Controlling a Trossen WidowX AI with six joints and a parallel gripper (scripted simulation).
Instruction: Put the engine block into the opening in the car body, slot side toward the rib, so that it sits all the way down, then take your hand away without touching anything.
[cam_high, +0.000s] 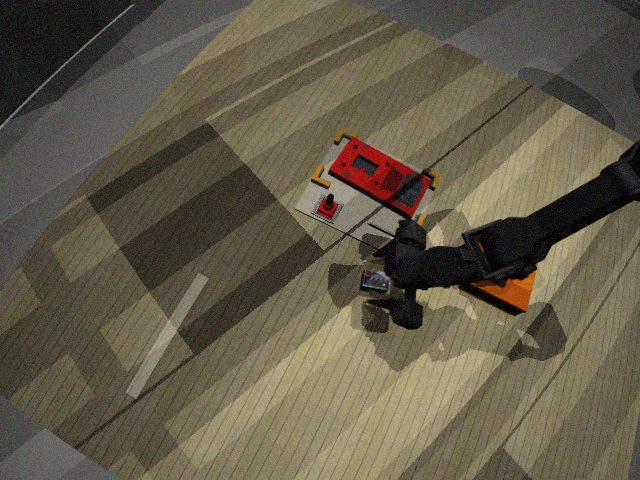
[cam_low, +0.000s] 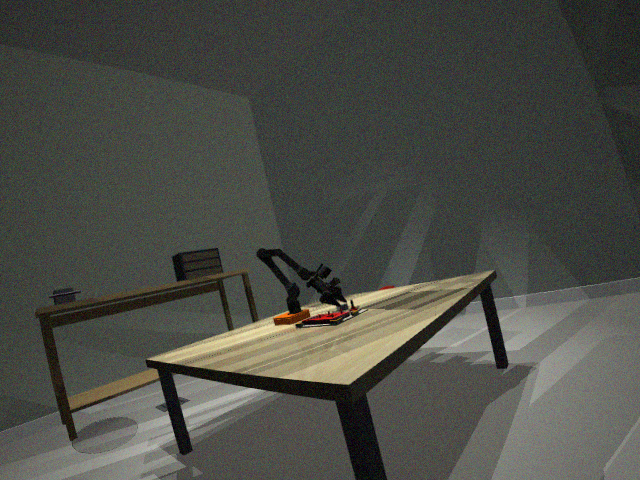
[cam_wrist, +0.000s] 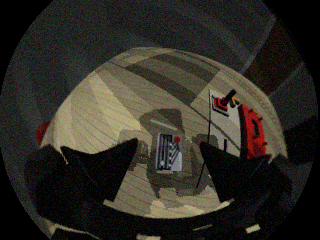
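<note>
Right now the grey engine block is 20 mm below my gripper tip and 10 mm behind it. Round my gripper tip: grey plate 200 mm to the right, 90 mm ahead, 20 mm below.
</note>
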